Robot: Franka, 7 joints.
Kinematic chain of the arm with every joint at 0, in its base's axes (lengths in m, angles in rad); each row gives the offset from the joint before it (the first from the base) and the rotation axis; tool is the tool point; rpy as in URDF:
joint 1: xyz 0 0 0.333 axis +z
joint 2: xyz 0 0 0 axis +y
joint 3: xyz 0 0 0.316 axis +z
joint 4: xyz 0.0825 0 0 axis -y
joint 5: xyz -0.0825 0 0.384 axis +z
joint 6: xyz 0 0 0 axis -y
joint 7: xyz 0.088 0 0 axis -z
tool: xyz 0 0 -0.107 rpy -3.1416 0 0
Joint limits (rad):
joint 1: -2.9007..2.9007
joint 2: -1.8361..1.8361
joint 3: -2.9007..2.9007
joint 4: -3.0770..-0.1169
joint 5: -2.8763..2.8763
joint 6: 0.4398..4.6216
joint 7: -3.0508..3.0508
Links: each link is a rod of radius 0.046 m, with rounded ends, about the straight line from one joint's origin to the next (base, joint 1, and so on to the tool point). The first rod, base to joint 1, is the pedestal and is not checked.
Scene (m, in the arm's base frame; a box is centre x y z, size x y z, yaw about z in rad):
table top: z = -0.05
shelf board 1: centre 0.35 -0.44 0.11 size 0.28 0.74 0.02 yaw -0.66
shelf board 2: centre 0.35 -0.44 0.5 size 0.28 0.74 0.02 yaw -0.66
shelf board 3: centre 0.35 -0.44 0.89 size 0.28 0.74 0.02 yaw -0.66
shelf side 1: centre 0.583 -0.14 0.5 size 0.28 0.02 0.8 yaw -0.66
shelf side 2: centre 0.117 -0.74 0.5 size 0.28 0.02 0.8 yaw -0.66
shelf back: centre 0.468 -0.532 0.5 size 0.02 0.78 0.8 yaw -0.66
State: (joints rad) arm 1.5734 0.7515 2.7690 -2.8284 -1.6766 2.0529 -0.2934
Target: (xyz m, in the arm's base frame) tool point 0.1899 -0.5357 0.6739
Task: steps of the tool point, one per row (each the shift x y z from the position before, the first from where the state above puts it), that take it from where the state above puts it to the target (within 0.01 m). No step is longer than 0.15 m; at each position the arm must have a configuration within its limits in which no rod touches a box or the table.
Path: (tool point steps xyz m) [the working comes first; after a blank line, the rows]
Joints at the target: 2.2208 0.1349 2.9007 -1.8358 -1.7605 2.2375 -0.2934
Straight joint move there: clear.

1: 0.0407 -0.0848 0.0724
2: 0.0769 -0.0747 0.0678
3: 0.1086 -0.0523 0.0608
4: 0.1309 -0.0193 0.0521

